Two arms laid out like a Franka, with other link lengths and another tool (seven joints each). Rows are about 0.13 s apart.
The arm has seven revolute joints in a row. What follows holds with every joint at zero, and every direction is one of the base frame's.
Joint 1 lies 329.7 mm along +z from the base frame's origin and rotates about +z.
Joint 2 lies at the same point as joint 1 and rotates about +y.
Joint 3 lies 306.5 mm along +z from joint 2 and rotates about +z.
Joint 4 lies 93.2 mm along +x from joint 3 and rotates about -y.
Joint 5 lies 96.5 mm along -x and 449.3 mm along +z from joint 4 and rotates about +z.
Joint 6 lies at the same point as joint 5 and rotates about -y.
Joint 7 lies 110.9 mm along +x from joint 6 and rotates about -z.
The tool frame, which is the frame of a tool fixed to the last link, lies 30.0 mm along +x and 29.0 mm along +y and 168.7 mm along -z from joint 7; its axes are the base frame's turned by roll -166.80, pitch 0.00 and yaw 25.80 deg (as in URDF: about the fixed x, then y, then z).
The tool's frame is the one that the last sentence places.
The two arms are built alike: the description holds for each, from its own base.
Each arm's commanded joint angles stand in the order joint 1, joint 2, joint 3, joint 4, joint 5, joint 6, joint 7.
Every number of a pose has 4 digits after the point. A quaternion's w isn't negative.
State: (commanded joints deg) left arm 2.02 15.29 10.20 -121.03 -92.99 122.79 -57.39; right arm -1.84 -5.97 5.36 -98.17 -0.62 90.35 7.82
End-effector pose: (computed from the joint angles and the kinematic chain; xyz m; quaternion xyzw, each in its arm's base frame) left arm 0.6507 0.0532 0.1875 0.1746 0.7778 -0.4657 0.3843; right arm 0.6499 0.0647 0.5493 -0.9767 -0.1830 0.0388 0.1048
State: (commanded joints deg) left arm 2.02 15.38 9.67 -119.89 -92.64 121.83 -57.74; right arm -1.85 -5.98 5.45 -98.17 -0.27 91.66 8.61
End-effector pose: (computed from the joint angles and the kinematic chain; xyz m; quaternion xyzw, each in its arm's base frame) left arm 0.6581 0.0451 0.1968 0.1855 0.7706 -0.4725 0.3855; right arm 0.6540 0.0665 0.5528 -0.9778 -0.1784 0.0264 0.1064
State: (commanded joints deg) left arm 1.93 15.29 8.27 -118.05 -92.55 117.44 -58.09; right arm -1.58 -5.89 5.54 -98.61 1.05 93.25 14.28
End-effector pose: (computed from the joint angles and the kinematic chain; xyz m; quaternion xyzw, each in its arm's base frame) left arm 0.6690 0.0152 0.2186 0.2149 0.7415 -0.5048 0.3862; right arm 0.6601 0.0713 0.5517 -0.9840 -0.1336 0.0108 0.1178
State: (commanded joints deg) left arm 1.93 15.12 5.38 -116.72 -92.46 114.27 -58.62; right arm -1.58 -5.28 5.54 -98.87 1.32 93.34 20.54
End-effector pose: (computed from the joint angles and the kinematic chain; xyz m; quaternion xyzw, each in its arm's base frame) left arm 0.6746 -0.0279 0.2366 0.2442 0.7136 -0.5369 0.3780; right arm 0.6645 0.0680 0.5423 -0.9894 -0.0787 0.0114 0.1216
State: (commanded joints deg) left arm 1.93 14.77 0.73 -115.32 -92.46 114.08 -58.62; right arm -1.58 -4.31 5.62 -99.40 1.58 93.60 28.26
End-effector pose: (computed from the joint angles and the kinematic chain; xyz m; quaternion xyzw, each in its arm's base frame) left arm 0.6793 -0.0827 0.2549 0.2774 0.6914 -0.5553 0.3696; right arm 0.6699 0.0643 0.5260 -0.9921 -0.0109 0.0151 0.1242
